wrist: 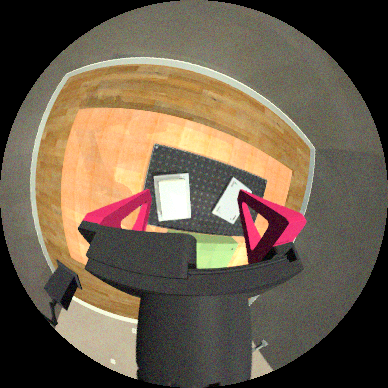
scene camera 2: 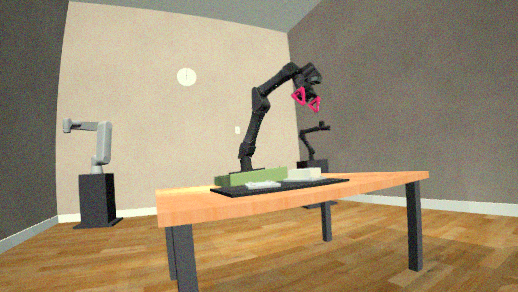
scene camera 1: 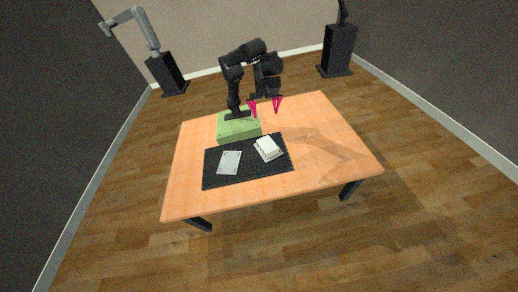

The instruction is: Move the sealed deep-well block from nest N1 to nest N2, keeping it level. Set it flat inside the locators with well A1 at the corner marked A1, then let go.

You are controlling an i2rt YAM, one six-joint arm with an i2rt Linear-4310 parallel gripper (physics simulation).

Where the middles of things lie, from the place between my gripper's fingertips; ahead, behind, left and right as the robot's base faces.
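The white block (wrist: 172, 192) is 29 cm below my hand, 7 cm behind it and 2 cm to the right of it. And the black perforated plate (scene camera 1: 251, 165), which I also measure from my hand, is 17 cm to the right of it, 33 cm below it and 3 cm behind it.
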